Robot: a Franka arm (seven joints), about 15 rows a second.
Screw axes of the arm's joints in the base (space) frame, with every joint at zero. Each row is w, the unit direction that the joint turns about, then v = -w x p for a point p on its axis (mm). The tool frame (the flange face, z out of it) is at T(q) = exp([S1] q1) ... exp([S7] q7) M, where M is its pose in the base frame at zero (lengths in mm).
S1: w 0 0 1 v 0 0 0
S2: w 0 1 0 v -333 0 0
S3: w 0 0 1 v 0 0 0
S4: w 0 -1 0 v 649 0 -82.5
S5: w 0 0 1 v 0 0 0
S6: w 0 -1 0 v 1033 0 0
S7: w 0 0 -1 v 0 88 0
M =
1 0 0 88
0 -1 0 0
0 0 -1 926
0 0 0 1
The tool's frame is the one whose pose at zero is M.
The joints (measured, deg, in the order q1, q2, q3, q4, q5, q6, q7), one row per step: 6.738 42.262 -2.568 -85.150 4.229 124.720 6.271; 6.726 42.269 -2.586 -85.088 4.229 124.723 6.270; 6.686 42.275 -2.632 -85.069 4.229 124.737 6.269; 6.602 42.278 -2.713 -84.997 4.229 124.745 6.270; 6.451 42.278 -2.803 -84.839 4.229 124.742 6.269; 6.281 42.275 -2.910 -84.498 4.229 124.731 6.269; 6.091 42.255 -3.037 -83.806 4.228 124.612 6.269; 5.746 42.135 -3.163 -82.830 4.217 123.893 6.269; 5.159 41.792 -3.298 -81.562 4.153 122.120 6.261; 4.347 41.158 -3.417 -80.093 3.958 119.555 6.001; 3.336 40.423 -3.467 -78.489 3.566 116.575 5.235; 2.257 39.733 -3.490 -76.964 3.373 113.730 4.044
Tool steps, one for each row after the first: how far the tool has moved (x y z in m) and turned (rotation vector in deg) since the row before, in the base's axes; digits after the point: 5 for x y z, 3 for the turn. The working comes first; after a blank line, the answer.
Tool pose at each row, in the base's axes (x y z in m, rotation vector in deg; the steps are taken from these numbers as rounded here): 0.70918 0.05979 0.23300 -178.410 6.173 4.325; 0.70950 0.05949 0.23339 -178.416 6.207 4.232; 0.70969 0.05853 0.23350 -178.439 6.322 4.182; 0.71020 0.05670 0.23405 -178.476 6.546 4.048; 0.71117 0.05400 0.23528 -178.507 6.876 3.791; 0.71302 0.05099 0.23796 -178.531 7.242 3.255; 0.71634 0.04772 0.24342 -178.539 7.632 2.313; 0.71999 0.04267 0.25149 -178.532 8.218 1.707; 0.72318 0.03459 0.26316 -178.554 9.090 1.936; 0.72568 0.02378 0.27902 -178.658 9.772 2.624; 0.72730 0.01091 0.29678 -178.906 9.756 3.589; 0.72798 -0.00251 0.31368 -178.968 9.324 4.551

0.00032 -0.00030 0.00039 -0.008 -0.059 -0.022; 0.00019 -0.00096 0.00011 -0.029 -0.031 -0.073; 0.00051 -0.00183 0.00055 -0.048 -0.083 -0.143; 0.00097 -0.00270 0.00123 -0.048 -0.161 -0.212; 0.00185 -0.00301 0.00268 -0.046 -0.340 -0.237; 0.00332 -0.00327 0.00546 -0.039 -0.600 -0.256; 0.00365 -0.00505 0.00807 -0.033 -0.383 -0.380; 0.00319 -0.00808 0.01167 -0.065 0.156 -0.555; 0.00250 -0.01081 0.01586 -0.130 0.451 -0.426; 0.00162 -0.01287 0.01776 -0.229 0.628 0.028; 0.00068 -0.01342 0.01690 -0.022 0.614 0.283
